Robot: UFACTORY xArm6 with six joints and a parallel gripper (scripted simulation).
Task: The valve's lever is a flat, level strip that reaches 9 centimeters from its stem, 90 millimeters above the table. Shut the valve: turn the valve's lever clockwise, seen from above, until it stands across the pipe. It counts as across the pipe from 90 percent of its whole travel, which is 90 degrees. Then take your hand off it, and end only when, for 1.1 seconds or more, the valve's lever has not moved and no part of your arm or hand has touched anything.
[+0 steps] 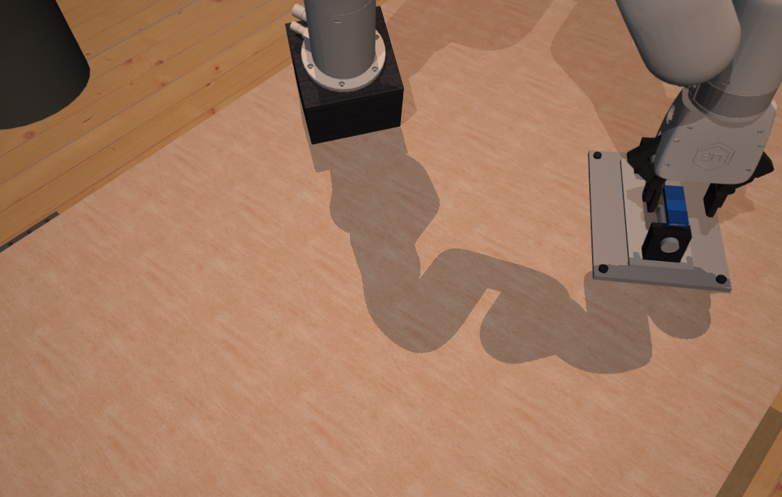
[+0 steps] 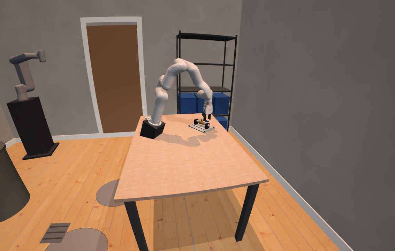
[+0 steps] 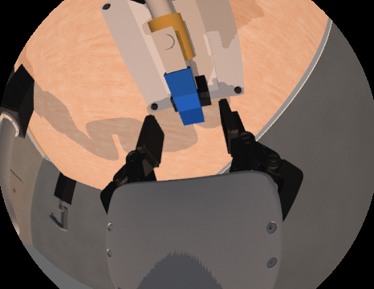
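Right now my hand is 40 mm to the right of the valve lever, 30 mm above it and 10 mm past it.
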